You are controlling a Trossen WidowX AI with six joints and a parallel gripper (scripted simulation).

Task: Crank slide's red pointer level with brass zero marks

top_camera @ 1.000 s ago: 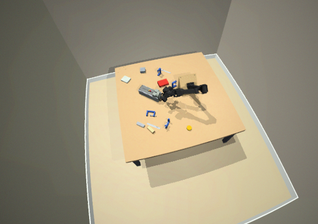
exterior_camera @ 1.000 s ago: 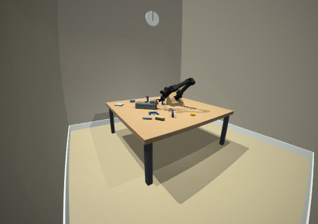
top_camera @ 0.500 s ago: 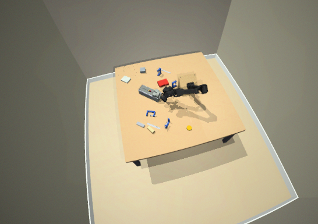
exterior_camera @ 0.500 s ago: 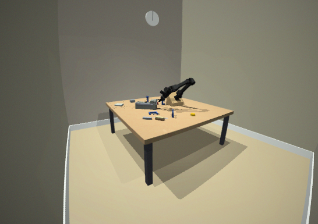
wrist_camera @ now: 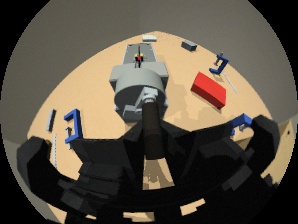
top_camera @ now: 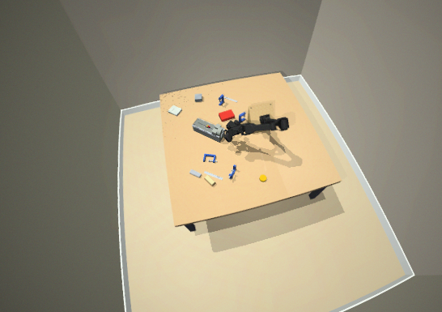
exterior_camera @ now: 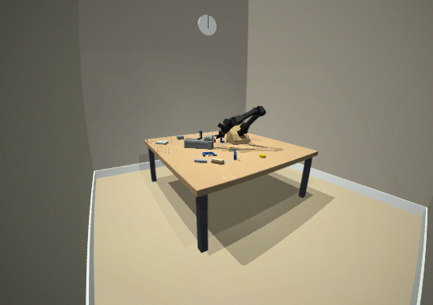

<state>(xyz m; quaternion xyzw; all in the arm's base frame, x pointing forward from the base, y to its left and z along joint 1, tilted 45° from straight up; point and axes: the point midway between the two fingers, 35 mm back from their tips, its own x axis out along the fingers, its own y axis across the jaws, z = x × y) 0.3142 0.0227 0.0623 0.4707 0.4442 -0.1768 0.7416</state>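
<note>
My gripper tip is now 30 mm below the dark crank handle, 10 mm to the right of it and 10 mm past it. Round my gripper tip: red pointer: 120 mm ahead, 100 mm to the right, 10 mm below; tan block: 330 mm to the left, 210 mm ahead, 80 mm below; yellow disc: 410 mm to the left, 170 mm behind, 80 mm below.
</note>
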